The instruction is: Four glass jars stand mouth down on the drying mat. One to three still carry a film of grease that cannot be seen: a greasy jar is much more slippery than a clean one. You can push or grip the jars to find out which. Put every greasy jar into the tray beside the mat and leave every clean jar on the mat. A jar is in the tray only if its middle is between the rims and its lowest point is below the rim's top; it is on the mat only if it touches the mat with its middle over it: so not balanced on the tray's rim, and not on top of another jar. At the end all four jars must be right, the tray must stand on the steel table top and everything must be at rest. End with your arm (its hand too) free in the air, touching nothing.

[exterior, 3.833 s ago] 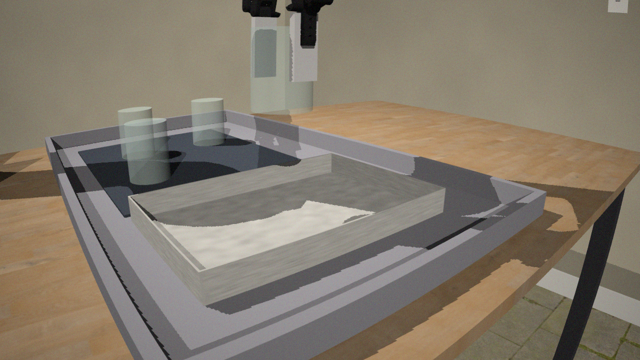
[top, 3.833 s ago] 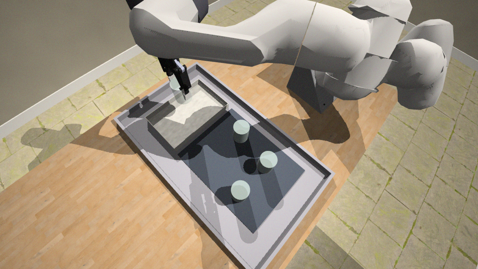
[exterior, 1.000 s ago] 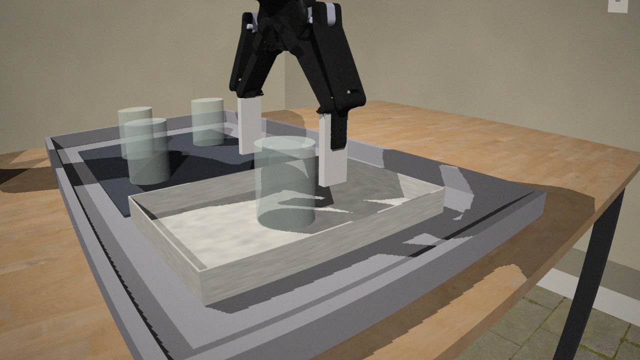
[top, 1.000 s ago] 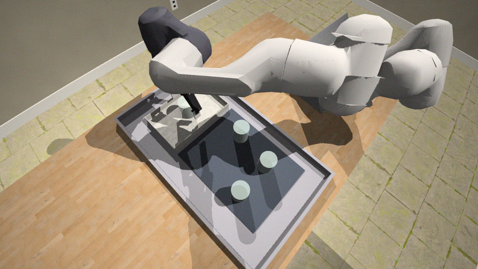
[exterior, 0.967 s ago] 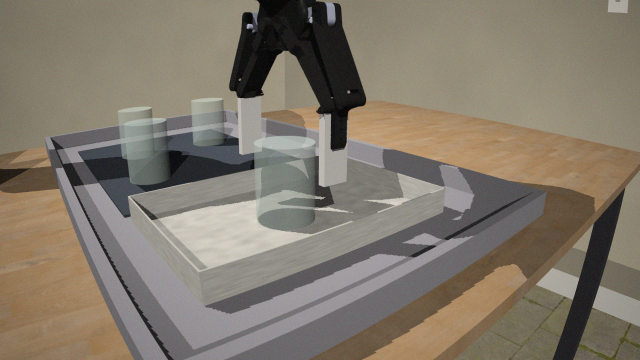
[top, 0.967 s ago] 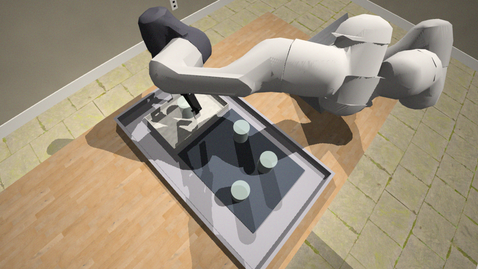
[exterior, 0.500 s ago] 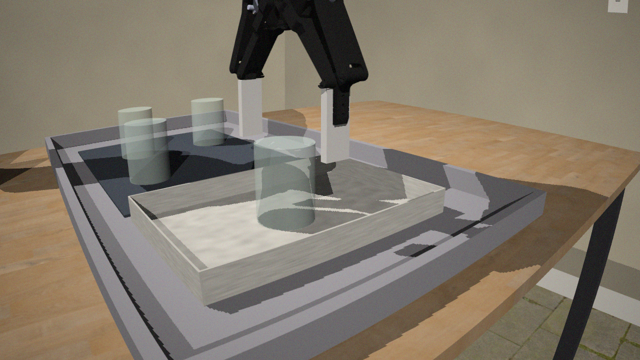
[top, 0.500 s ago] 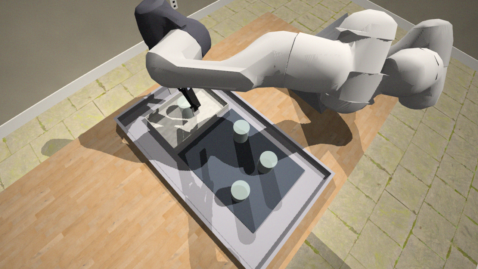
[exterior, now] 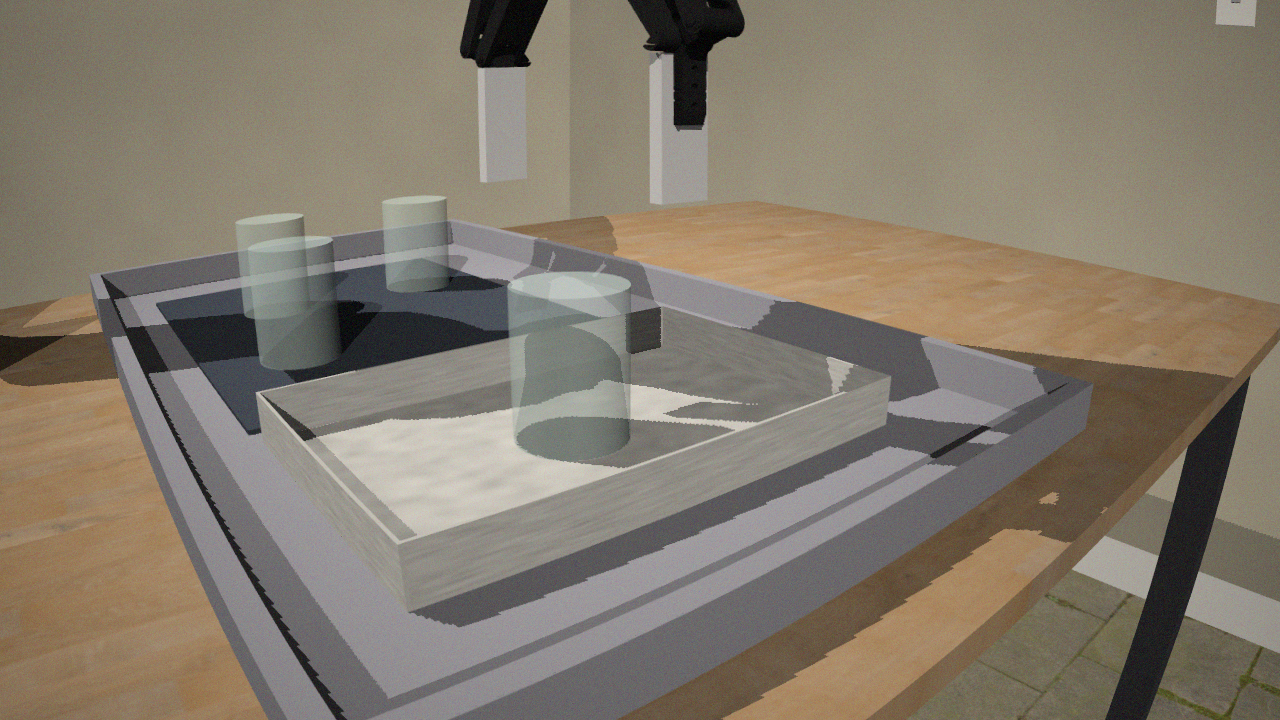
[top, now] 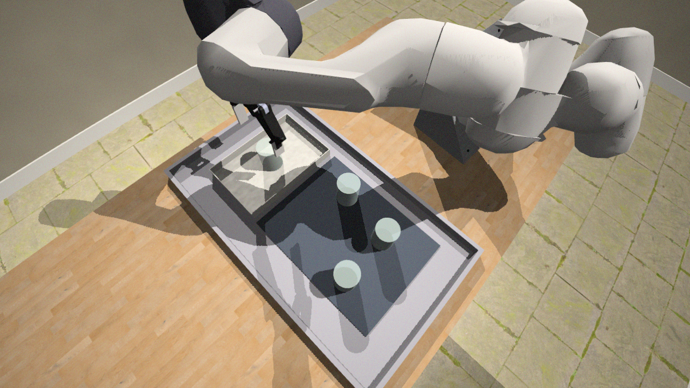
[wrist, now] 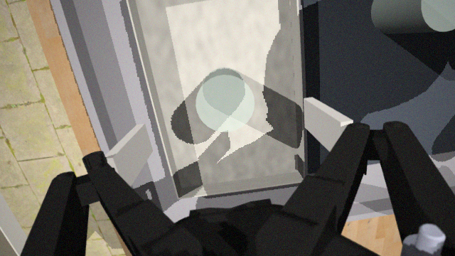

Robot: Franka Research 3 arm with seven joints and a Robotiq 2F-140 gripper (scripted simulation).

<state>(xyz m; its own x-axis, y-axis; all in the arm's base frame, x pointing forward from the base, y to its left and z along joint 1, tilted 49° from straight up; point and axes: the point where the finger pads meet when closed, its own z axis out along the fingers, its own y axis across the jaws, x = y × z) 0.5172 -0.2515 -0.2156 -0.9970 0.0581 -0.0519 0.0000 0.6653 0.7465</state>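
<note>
My gripper is now 32 cm to the right of the dark drying mat and 14 cm above it. Also, from my hand: tray (14 cm below); then steel table top (1 cm ahead, 22 cm to the left, 15 cm below).
</note>
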